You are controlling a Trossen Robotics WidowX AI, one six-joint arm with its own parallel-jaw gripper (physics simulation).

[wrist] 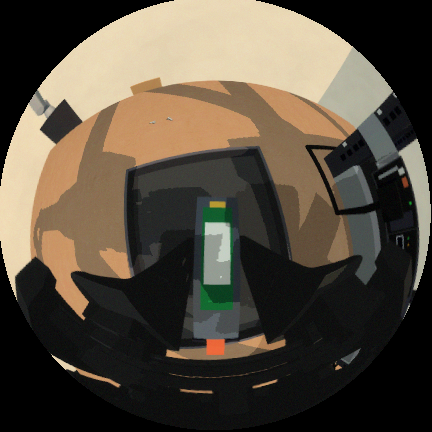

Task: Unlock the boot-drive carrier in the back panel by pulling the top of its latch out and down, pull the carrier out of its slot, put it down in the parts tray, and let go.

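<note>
The boot-drive carrier [217, 295], a long grey sled with a green board, a pale label, a gold far end and an orange latch [215, 347] at its near end, is in the middle of the wrist view. My gripper [216, 241] is shut on it, with one black finger against each long side. The carrier points lengthwise away from me, over the dark parts tray [170, 212]. Its latch end overlaps the tray's near rim in the view. The gap between its underside and the tray floor is hidden. The back panel [400, 200] shows at the far right edge; its slot cannot be made out.
A black rectangular outline [323, 181] lies on the wooden table [100, 200] between the tray and the grey equipment at the right. Two tiny pale pieces lie beyond the tray. A dark block [61, 121] stands at the far left, and a tan block [146, 86] at the far edge.
</note>
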